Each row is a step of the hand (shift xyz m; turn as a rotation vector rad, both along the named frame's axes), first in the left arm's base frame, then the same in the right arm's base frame.
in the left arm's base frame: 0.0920 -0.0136 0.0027 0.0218 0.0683 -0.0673
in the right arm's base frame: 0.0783 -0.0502 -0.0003 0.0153 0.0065 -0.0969
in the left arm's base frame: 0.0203 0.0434 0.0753 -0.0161 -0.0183 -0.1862
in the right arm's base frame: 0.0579 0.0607 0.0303 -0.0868 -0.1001 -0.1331
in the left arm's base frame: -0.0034 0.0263 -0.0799 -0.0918 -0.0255 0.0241
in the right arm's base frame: -0.0240 -0.0194 -0.0783 -0.0801 0.0349 0.0451
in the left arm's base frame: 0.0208 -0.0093 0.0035 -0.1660 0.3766 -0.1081
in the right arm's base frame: 0.0169 -0.0145 0.0060 -0.0742 0.2977 -0.2949
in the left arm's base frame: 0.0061 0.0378 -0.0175 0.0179 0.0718 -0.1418
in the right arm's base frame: 0.0103 0.0162 -0.0375 -0.0140 -0.0267 -0.1571
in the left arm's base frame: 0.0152 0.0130 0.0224 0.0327 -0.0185 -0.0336
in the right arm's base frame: 0.0254 0.0140 0.0079 0.0113 -0.0453 -0.0189
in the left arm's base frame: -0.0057 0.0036 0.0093 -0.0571 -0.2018 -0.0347
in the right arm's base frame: -0.0006 0.0099 0.0058 -0.1228 -0.1402 0.1022
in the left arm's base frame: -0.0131 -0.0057 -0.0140 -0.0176 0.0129 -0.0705
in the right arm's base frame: -0.0183 -0.0053 -0.0060 -0.0371 -0.0181 -0.0611
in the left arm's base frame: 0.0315 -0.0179 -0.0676 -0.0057 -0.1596 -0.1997
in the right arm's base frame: -0.0018 -0.0615 -0.0458 -0.1243 -0.2156 -0.0589
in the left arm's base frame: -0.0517 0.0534 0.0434 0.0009 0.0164 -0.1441
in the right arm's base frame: -0.0143 0.0845 0.0075 -0.0463 -0.0610 -0.1232
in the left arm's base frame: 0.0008 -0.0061 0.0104 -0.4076 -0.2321 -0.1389
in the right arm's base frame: 0.0026 0.0004 0.0118 -0.4793 -0.0567 0.0795
